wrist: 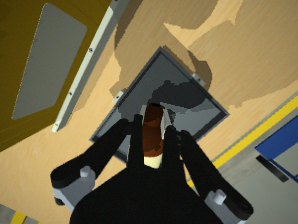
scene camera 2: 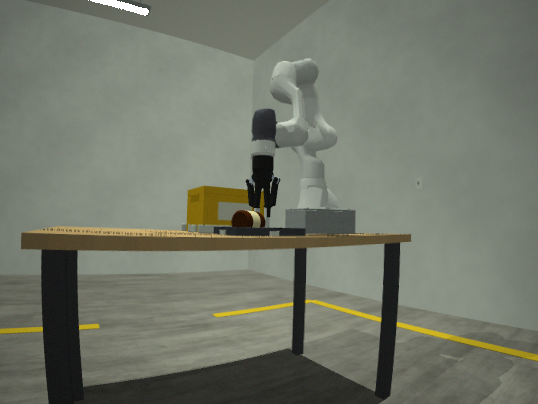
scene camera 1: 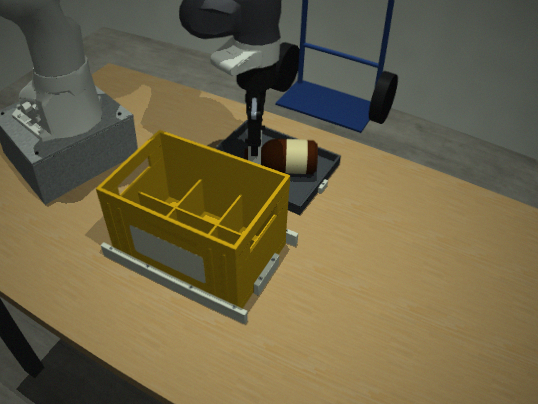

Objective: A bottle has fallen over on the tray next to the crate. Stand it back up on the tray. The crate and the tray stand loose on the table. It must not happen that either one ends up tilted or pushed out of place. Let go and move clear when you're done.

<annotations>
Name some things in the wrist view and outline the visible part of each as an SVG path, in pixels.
My gripper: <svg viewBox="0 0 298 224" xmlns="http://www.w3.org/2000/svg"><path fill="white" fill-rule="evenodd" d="M50 174L56 204L59 206L66 205L72 213L69 224L244 224L254 212L248 200L223 178L191 134L186 130L181 130L181 132L176 130L166 109L163 109L164 113L161 121L162 139L164 139L162 143L162 167L153 168L144 164L142 126L146 105L142 105L140 114L134 115L133 122L128 122L125 118L119 119L84 153L56 167ZM184 164L198 194L187 184ZM131 135L127 167L93 190L95 180L102 173L126 138L126 135Z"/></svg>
A bottle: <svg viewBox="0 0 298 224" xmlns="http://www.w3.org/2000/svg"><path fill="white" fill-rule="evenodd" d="M149 103L145 110L142 126L144 164L153 168L159 168L163 152L162 143L164 139L162 139L161 121L164 111L162 110L162 105Z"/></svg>
</annotations>
